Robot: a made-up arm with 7 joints.
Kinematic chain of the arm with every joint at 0, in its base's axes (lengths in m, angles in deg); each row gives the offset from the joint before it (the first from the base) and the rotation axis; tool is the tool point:
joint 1: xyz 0 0 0.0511 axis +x
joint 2: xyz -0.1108 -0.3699 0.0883 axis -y
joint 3: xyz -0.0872 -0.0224 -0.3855 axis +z
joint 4: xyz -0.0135 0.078 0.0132 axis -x
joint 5: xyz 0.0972 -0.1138 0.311 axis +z
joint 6: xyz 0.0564 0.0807 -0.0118 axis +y
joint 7: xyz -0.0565 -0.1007 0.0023 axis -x
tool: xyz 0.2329 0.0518 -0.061
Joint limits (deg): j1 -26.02..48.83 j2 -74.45..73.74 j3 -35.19..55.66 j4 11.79..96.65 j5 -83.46..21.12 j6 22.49..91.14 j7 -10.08..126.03
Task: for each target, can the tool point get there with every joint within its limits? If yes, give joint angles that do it. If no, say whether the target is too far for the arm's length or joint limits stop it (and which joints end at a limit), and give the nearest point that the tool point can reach.
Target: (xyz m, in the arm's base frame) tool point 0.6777 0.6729 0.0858
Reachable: no: joint limits stop it (at a limit: joint 1, joint 2, joint 3, joint 4, joint 5, joint 6, joint 7) | nearest point 0.2199 0.1109 -0.0886 | short by 0.746 m
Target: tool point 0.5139 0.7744 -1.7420
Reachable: no: too far | nearest point 0.0419 0.0608 -0.4328 | short by 1.564 m
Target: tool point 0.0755 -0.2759 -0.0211
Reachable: yes | joints 33.79 53.34 30.68 34.73 2.18 44.13 92.14
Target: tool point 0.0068 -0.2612 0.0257
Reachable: yes | joints 30.55 58.89 39.28 43.88 -18.52 32.09 85.45
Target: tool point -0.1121 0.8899 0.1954
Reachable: no: joint limits stop it (at a limit: joint 1, joint 3, joint 4, joint 5, joint 6, joint 7) | nearest point -0.1114 0.2101 -0.0600 | short by 0.726 m
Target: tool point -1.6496 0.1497 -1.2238
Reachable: no: too far | nearest point -0.4144 -0.0022 -0.3777 | short by 1.505 m
